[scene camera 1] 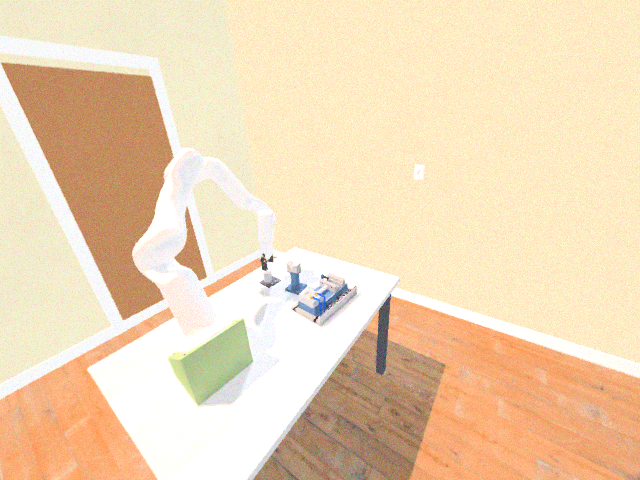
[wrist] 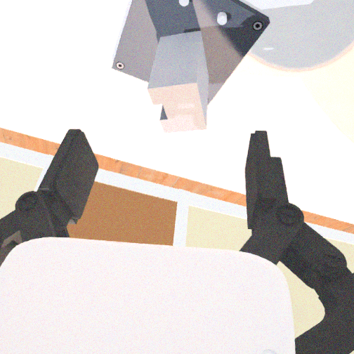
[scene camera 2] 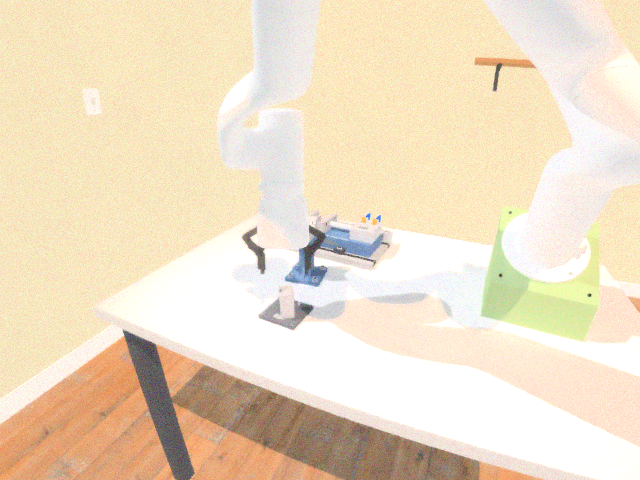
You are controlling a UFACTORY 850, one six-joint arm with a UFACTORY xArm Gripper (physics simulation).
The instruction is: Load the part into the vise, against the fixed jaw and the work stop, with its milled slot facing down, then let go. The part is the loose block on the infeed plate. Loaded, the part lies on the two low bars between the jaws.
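The part (scene camera 1: 267,276) (scene camera 2: 286,303) (wrist: 180,65) is a pale grey block standing on end on the dark infeed plate (scene camera 2: 296,319) (wrist: 134,50). In the wrist view its milled slot shows as a notch on the left of the upper end, so it faces sideways. My gripper (scene camera 1: 267,262) (scene camera 2: 285,271) (wrist: 166,147) is open and empty, with its fingers wide apart above the part and clear of it. The vise (scene camera 1: 309,308) (scene camera 2: 361,246) has a blue body and pale jaws. Its low bars and work stop cannot be made out clearly.
A blue pedestal (scene camera 1: 295,279) (scene camera 2: 305,275) with a pale head in scene camera 1 stands between the infeed plate and the vise. The green base block (scene camera 1: 219,361) (scene camera 2: 540,310) carries the arm. Small pegs (wrist: 222,18) stand on the infeed plate. All stand on a white table (scene camera 1: 289,382) (scene camera 2: 361,382).
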